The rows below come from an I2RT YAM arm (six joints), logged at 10 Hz.
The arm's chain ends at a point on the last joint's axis. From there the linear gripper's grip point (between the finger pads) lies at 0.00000 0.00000 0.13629 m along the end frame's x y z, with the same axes.
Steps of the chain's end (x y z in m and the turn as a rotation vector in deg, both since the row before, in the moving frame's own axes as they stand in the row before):
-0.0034 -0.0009 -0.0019 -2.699 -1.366 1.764
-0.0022 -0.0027 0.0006 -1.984 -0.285 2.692
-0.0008 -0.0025 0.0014 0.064 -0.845 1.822
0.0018 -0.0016 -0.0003 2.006 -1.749 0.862
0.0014 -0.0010 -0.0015 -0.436 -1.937 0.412
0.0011 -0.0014 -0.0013 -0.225 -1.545 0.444
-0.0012 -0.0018 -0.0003 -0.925 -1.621 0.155
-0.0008 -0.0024 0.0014 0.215 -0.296 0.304
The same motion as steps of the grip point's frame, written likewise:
-0.0067 0.0055 -0.0021 -2.699 -1.366 1.764
-0.0030 0.0020 0.0005 -1.984 -0.285 2.692
-0.0028 -0.0027 0.0014 0.064 -0.845 1.822
-0.0023 -0.0064 -0.0004 2.006 -1.749 0.862
-0.0032 0.0000 -0.0016 -0.436 -1.937 0.412
-0.0026 -0.0009 -0.0014 -0.225 -1.545 0.444
-0.0051 0.0004 -0.0004 -0.925 -1.621 0.155
-0.0015 -0.0029 0.0014 0.215 -0.296 0.304

